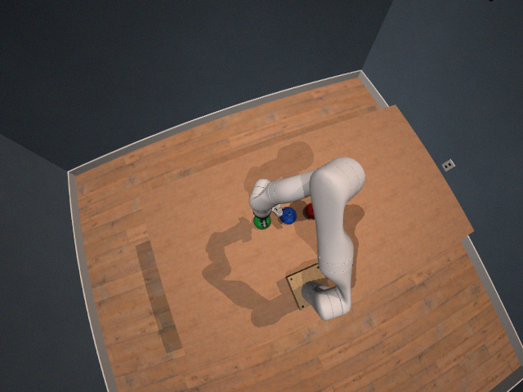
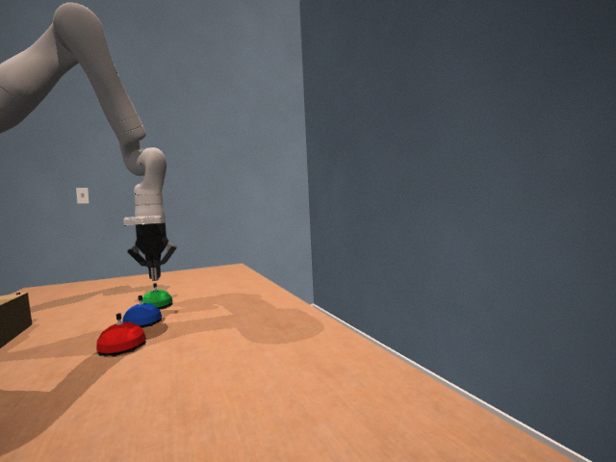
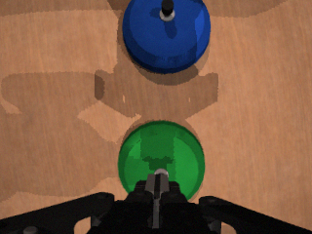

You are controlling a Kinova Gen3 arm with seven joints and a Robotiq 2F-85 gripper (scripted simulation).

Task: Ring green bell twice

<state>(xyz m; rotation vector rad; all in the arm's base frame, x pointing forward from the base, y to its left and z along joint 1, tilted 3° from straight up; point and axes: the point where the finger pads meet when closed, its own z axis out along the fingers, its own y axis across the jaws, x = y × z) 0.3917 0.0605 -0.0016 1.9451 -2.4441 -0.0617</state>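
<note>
The green bell is 5 cm below my hand. Also, from my hand: red bell 25 cm to the right, 6 cm behind, 5 cm below; blue bell 13 cm to the right, 5 cm below, 3 cm behind.
</note>
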